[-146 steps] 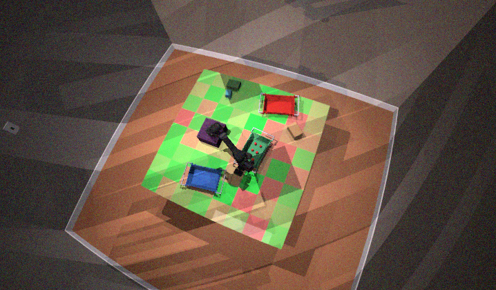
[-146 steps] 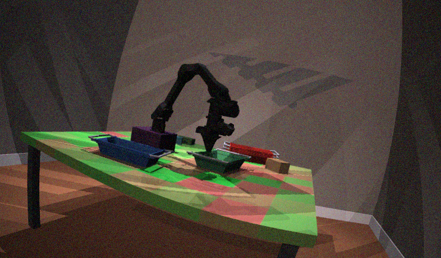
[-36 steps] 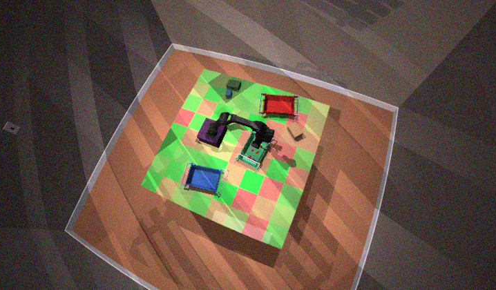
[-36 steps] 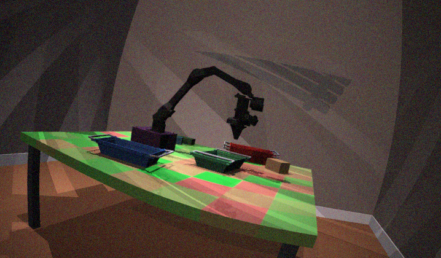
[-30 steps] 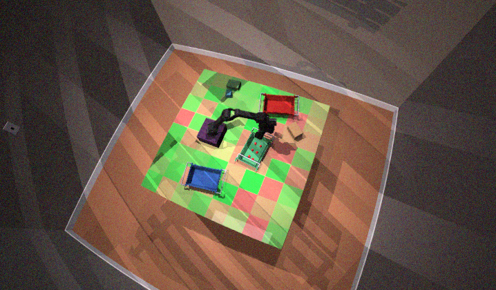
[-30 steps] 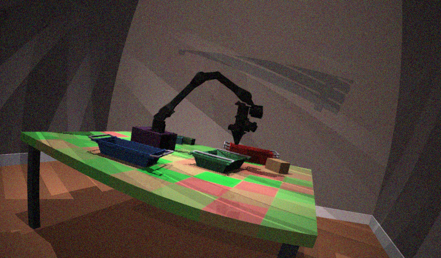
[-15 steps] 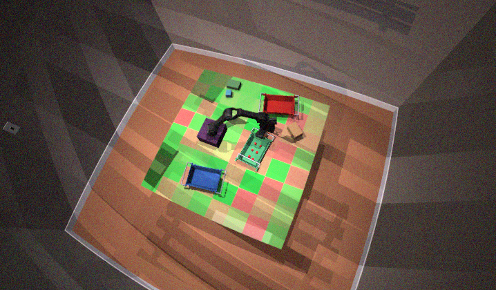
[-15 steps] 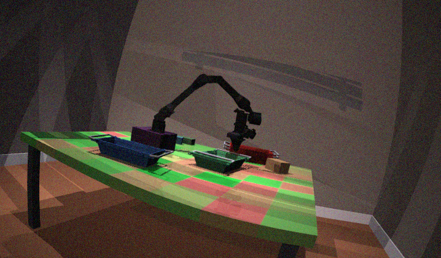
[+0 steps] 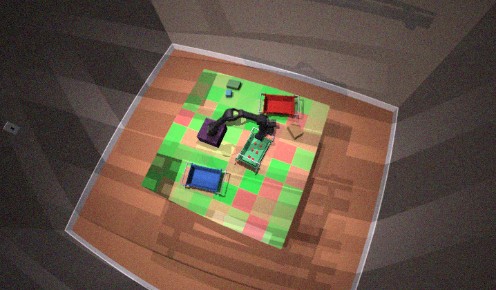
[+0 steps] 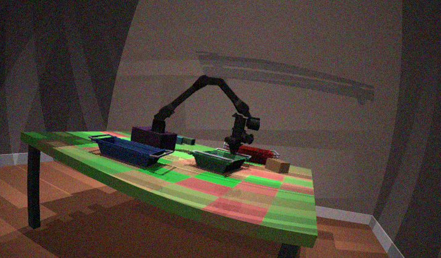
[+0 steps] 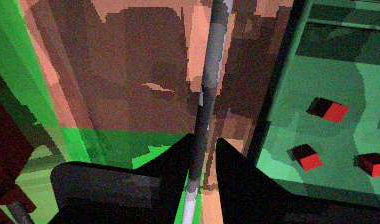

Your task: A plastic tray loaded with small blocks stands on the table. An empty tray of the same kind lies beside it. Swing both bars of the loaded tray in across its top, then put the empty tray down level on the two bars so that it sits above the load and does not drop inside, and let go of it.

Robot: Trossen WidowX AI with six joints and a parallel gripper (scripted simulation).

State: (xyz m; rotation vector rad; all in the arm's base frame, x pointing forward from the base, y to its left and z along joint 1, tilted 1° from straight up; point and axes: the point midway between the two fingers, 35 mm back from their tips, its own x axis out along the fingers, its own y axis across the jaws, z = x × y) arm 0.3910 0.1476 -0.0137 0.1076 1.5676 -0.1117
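Now: gripper tip 520 mm to the left of the blue tray and 330 mm past it. Round my gripper tip: small blue block 440 mm behind, 290 mm to the left, 20 mm below; green block 430 mm behind, 400 mm to the left, 30 mm below; brown block 240 mm ahead, 110 mm to the left, 20 mm below.
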